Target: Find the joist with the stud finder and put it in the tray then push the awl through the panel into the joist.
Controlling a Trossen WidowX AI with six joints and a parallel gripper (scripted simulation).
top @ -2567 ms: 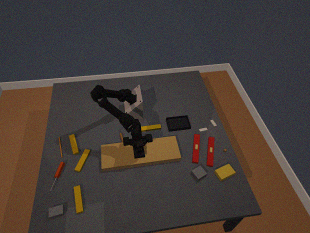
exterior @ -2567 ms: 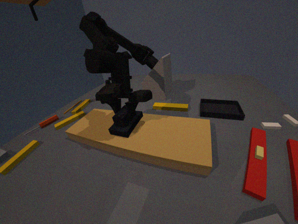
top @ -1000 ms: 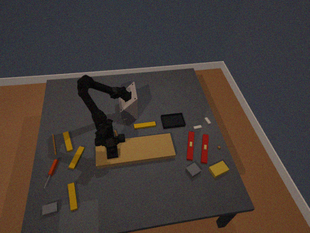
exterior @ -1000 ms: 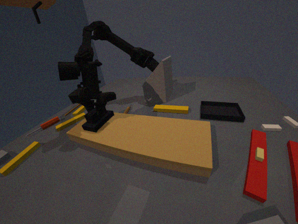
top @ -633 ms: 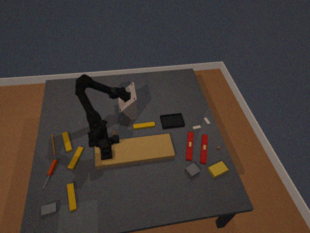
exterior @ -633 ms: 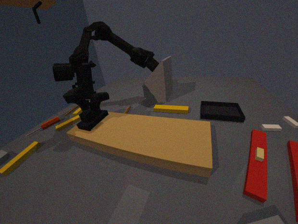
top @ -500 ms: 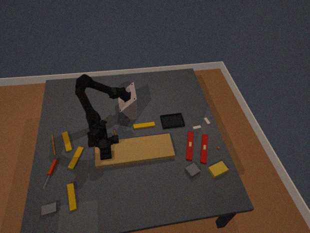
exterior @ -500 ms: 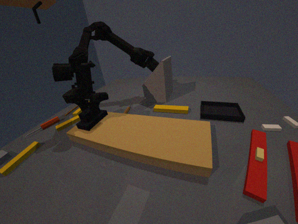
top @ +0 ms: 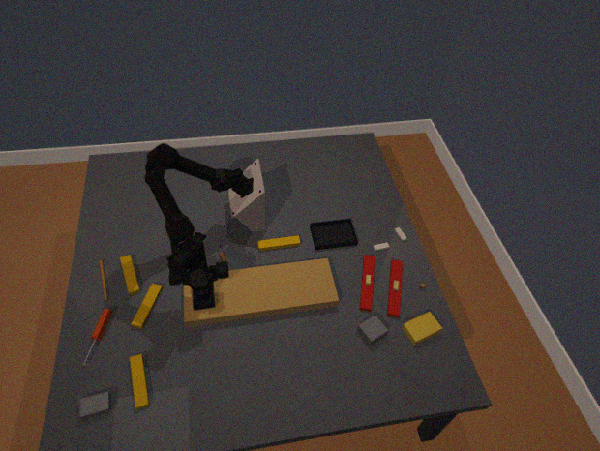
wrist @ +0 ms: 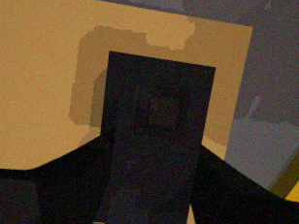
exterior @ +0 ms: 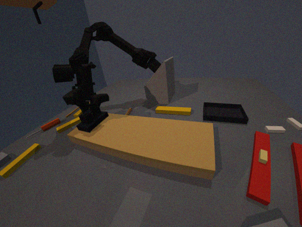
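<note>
Now: the black tray 48 cm to the left of my gripper tip, 28 cm behind it and 5 cm below it. From my gripper tip the other things lie so: stud finder 2 cm above, 1 cm ahead; then square indicator light 3 cm above, 2 cm ahead; then awl 19 cm behind, 6 cm below, 5 cm to the left.
</note>
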